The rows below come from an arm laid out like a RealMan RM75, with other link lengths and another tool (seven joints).
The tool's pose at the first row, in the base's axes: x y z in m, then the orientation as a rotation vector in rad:
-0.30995, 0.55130, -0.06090, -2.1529, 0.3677, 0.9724
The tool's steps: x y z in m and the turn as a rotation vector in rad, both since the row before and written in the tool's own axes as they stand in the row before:
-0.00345, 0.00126, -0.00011, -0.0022, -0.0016, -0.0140
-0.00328, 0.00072, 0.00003, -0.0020, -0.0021, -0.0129
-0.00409, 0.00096, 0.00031, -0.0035, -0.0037, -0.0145
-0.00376, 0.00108, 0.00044, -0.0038, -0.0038, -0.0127
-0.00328, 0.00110, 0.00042, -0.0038, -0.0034, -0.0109
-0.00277, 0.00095, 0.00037, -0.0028, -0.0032, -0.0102
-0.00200, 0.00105, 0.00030, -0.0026, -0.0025, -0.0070
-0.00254, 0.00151, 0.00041, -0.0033, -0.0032, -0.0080
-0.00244, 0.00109, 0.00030, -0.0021, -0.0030, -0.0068
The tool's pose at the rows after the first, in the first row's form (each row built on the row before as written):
-0.31286, 0.55022, -0.05894, -2.1538, 0.3505, 0.9671
-0.31547, 0.54958, -0.05692, -2.1542, 0.3344, 0.9628
-0.31891, 0.54890, -0.05459, -2.1549, 0.3151, 0.9598
-0.32226, 0.54820, -0.05265, -2.1558, 0.2976, 0.9580
-0.32528, 0.54746, -0.05108, -2.1569, 0.2823, 0.9567
-0.32785, 0.54680, -0.04979, -2.1572, 0.2683, 0.9552
-0.32989, 0.54607, -0.04909, -2.1578, 0.2583, 0.9547
-0.33258, 0.54503, -0.04832, -2.1586, 0.2465, 0.9546
-0.33494, 0.54419, -0.04735, -2.1585, 0.2367, 0.9546

